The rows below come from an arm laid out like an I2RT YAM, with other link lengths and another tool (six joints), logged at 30 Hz.
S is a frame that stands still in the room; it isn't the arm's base.
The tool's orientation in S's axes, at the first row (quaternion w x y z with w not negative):
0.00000 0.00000 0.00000 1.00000
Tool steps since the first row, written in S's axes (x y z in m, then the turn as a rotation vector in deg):
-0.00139 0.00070 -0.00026 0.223 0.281 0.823
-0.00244 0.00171 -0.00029 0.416 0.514 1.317
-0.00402 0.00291 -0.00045 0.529 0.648 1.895
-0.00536 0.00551 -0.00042 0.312 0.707 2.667
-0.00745 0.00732 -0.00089 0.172 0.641 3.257
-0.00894 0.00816 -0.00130 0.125 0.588 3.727
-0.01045 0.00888 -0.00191 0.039 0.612 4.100
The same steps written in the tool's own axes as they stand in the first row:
0.00139 -0.00070 -0.00026 -0.223 -0.281 0.823
0.00244 -0.00171 -0.00029 -0.416 -0.514 1.317
0.00402 -0.00291 -0.00045 -0.529 -0.648 1.895
0.00536 -0.00551 -0.00042 -0.312 -0.707 2.667
0.00745 -0.00732 -0.00089 -0.172 -0.641 3.257
0.00894 -0.00816 -0.00130 -0.125 -0.588 3.727
0.01045 -0.00888 -0.00191 -0.039 -0.612 4.100

